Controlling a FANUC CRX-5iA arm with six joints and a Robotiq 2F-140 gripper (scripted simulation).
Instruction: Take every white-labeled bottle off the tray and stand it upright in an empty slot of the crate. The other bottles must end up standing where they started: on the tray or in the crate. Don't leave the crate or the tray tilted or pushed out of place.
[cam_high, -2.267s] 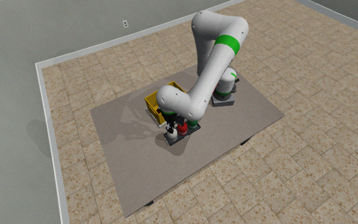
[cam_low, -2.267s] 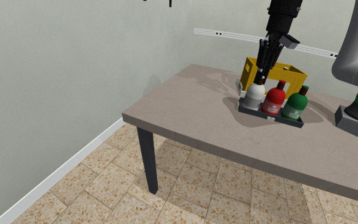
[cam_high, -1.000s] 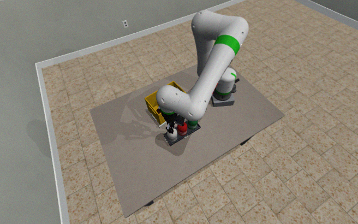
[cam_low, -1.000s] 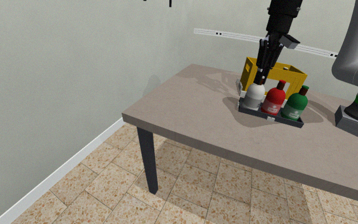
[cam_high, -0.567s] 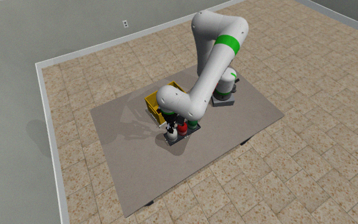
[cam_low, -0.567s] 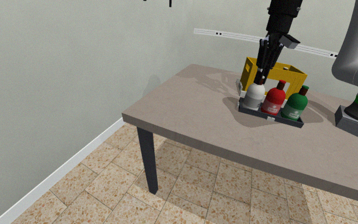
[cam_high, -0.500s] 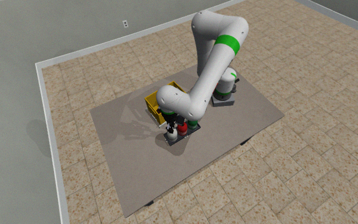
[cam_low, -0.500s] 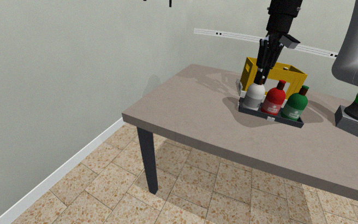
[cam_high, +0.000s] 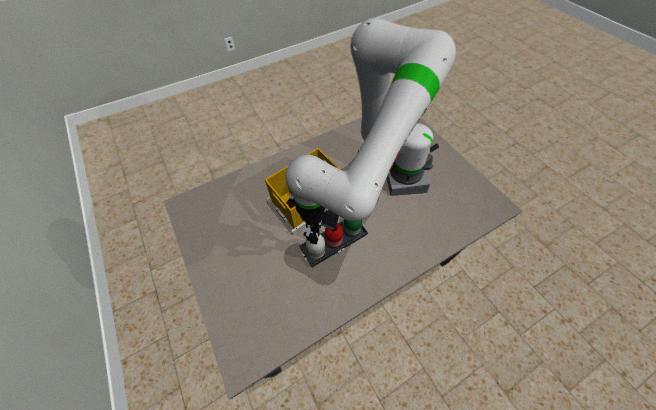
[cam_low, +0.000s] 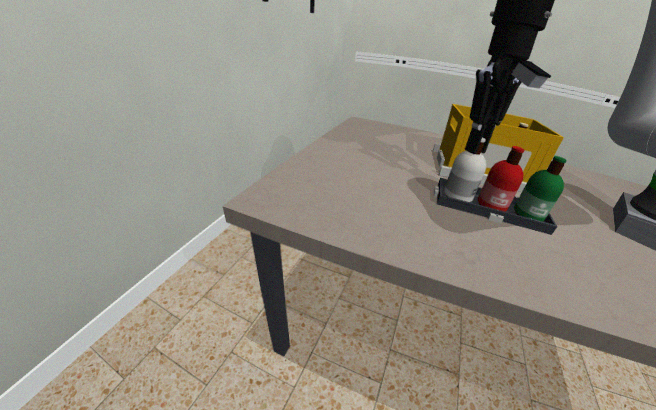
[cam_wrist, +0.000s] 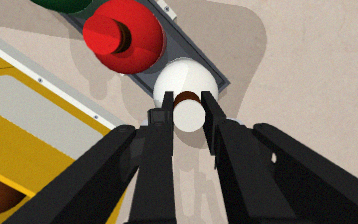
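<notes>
Now: the white bottle 8 cm below my hand. From my hand the other things lie so: green bottle 18 cm behind, 8 cm below; then dark tray 15 cm below, 9 cm behind; then red bottle 9 cm behind, 8 cm below.
</notes>
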